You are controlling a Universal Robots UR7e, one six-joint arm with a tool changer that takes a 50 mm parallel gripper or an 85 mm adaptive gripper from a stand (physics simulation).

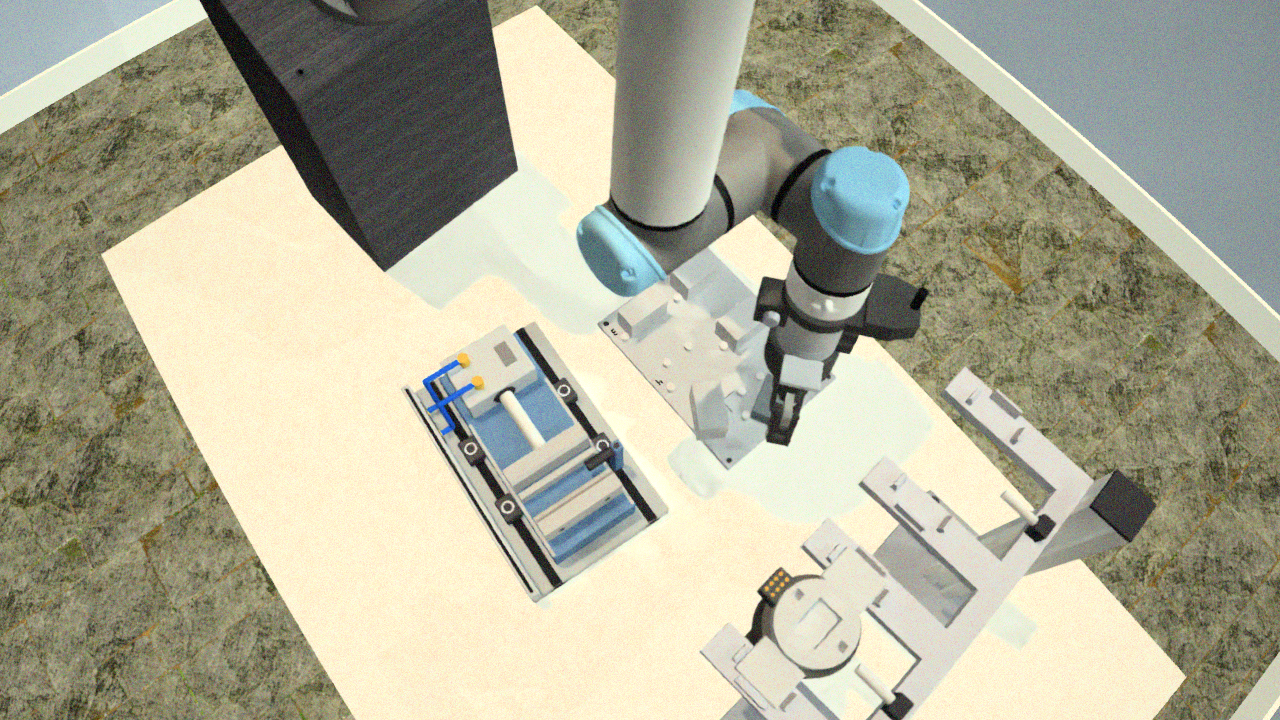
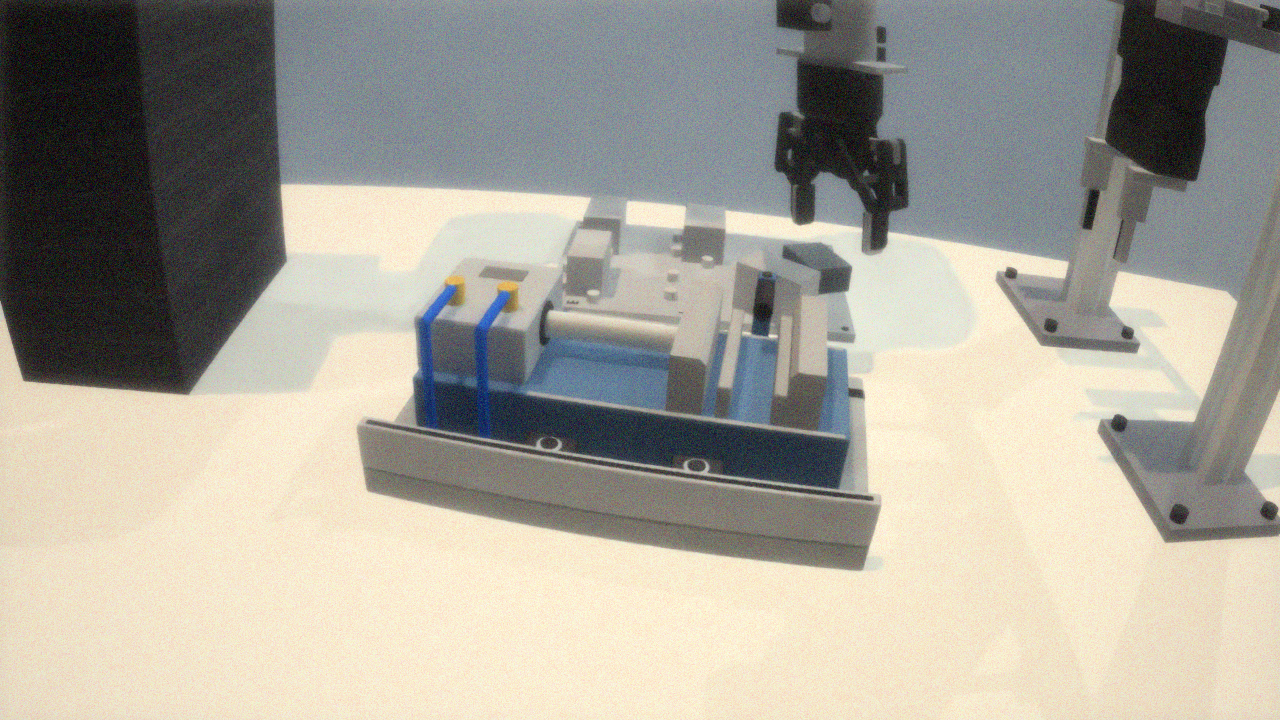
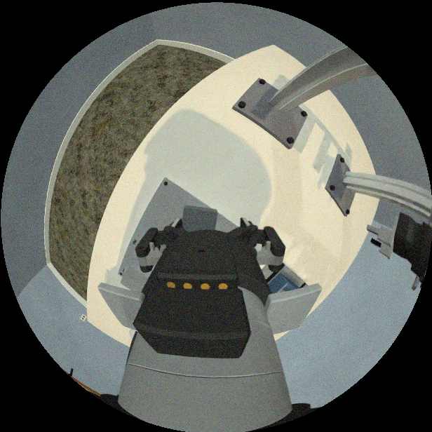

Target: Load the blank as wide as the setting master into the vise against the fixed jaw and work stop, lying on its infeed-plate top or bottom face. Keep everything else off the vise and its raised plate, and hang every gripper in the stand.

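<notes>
My gripper [image 1: 780, 429] [image 2: 838, 223] [image 3: 210, 224] is open and empty, above the near-stand end of the infeed plate [image 1: 640, 362] [image 3: 160, 205]. A dark grey block [image 2: 819, 266] [image 3: 199, 218] sits tilted below and between the fingers, apart from them. Lighter blocks [image 1: 644, 313] [image 1: 709, 407] [image 2: 588, 259] [image 2: 704, 232] stand on the plate. I cannot tell which is the setting master. The vise [image 1: 541, 402] [image 2: 608, 376] has its moving jaw [image 2: 693, 362] on the screw, its fixed jaw [image 2: 805, 367] at the far end and a black-tipped work stop [image 1: 601, 456] [image 2: 763, 293]. No blank shows between the jaws.
The tool stand [image 1: 993, 573] [image 2: 1244, 358] [image 3: 320, 85] rises at the right, with another gripper [image 1: 810, 626] [image 2: 1163, 98] [image 3: 412, 245] hanging in it. A tall dark pedestal [image 1: 420, 116] [image 2: 80, 179] stands beyond the vise's screw end. Blue pipes [image 2: 483, 376] run down the vise's side.
</notes>
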